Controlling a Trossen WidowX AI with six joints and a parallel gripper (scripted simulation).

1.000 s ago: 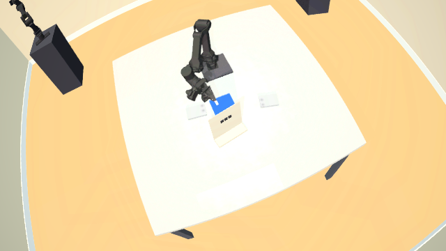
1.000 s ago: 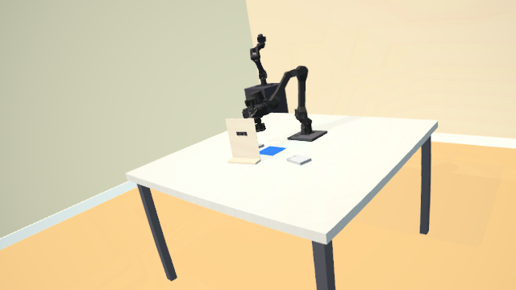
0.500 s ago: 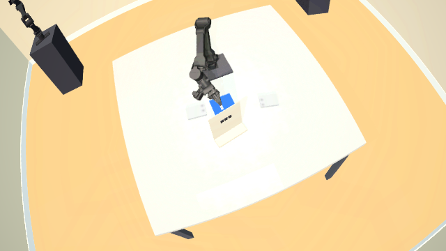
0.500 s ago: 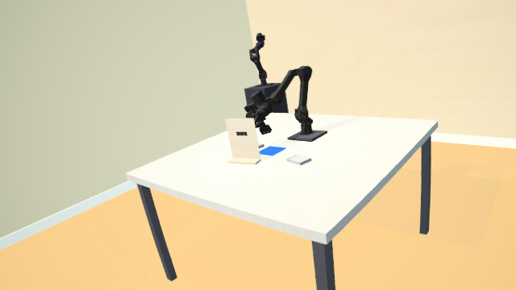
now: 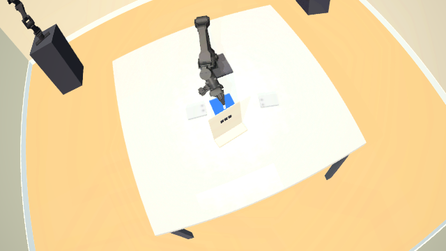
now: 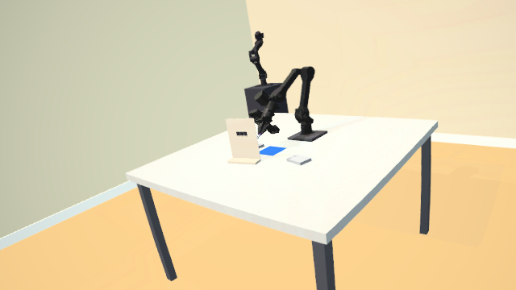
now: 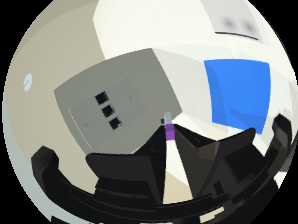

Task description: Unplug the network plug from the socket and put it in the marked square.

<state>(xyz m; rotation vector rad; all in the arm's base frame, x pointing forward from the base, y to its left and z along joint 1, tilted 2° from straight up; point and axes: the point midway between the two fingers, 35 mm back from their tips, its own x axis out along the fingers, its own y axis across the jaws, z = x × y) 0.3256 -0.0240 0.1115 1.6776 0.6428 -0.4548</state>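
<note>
Now: the blue marked square 6 cm behind my gripper tip and 11 cm below it. Also, from my gripper tip: purple plug right at my gripper tip; beige upright panel 10 cm ahead, 2 cm to the right, 1 cm below.
</note>
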